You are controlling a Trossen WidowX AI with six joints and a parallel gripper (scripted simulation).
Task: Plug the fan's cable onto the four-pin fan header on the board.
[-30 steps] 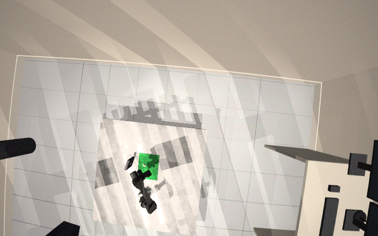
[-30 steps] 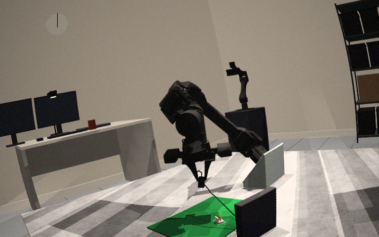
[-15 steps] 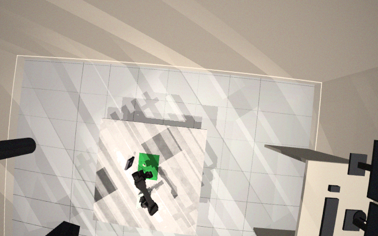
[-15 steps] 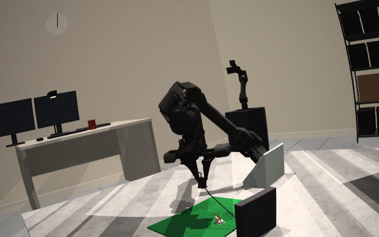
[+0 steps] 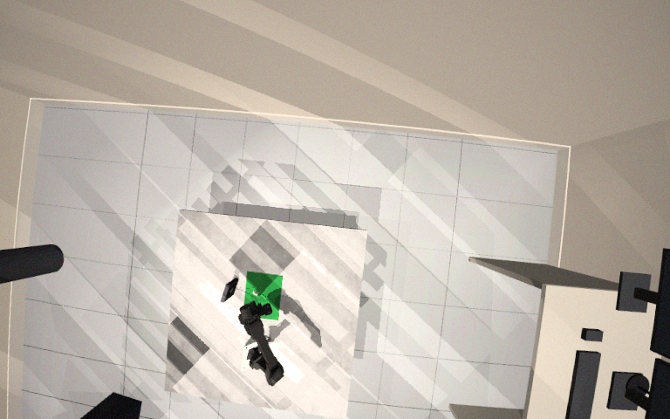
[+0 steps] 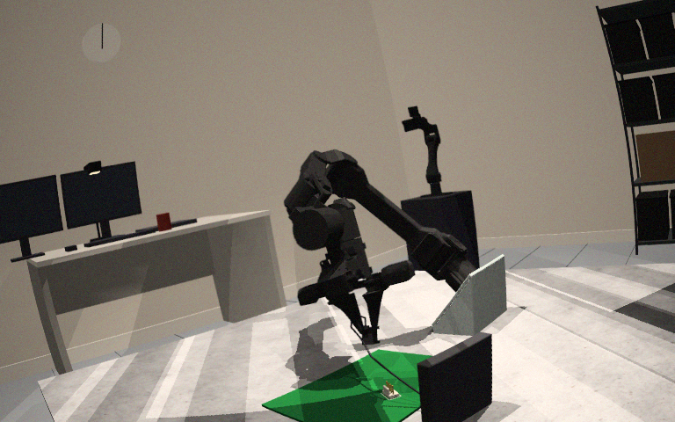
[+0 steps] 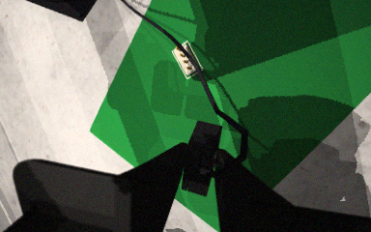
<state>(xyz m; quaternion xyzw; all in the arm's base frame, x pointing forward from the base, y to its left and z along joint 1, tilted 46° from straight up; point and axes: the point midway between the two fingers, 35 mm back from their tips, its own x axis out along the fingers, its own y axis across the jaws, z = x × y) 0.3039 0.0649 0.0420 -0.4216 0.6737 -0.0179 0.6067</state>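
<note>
The green board is 12 cm below my gripper tip, 2 cm to the left of it and 2 cm ahead of it. Round my gripper tip: four-pin fan header: 10 cm below, 7 cm to the left, 3 cm ahead; then fan: 21 cm to the left, 4 cm below, 4 cm ahead; then fan plug: 1 cm below, 1 cm behind.
</note>
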